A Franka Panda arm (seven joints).
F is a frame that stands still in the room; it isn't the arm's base.
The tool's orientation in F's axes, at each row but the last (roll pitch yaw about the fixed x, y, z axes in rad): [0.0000, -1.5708, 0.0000]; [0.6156, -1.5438, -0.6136]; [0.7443, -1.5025, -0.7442]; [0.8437, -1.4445, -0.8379]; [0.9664, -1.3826, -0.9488]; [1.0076, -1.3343, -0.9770]
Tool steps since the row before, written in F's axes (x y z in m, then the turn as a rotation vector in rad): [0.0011, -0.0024, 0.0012, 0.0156, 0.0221, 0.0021]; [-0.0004, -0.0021, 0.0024, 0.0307, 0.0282, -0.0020]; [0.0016, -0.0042, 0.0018, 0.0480, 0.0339, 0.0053]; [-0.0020, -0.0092, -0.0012, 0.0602, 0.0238, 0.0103]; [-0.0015, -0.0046, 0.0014, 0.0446, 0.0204, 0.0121]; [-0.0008, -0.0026, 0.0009, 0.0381, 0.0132, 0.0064]
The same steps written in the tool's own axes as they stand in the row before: [0.0012, -0.0024, -0.0011, 0.0021, 0.0221, -0.0156]; [0.0024, -0.0021, 0.0005, -0.0018, 0.0281, -0.0308]; [0.0021, -0.0041, -0.0015, 0.0061, 0.0342, -0.0477]; [-0.0005, -0.0093, 0.0020, 0.0131, 0.0246, -0.0594]; [0.0019, -0.0043, 0.0018, 0.0136, 0.0216, -0.0436]; [0.0013, -0.0024, 0.0010, 0.0087, 0.0135, -0.0375]
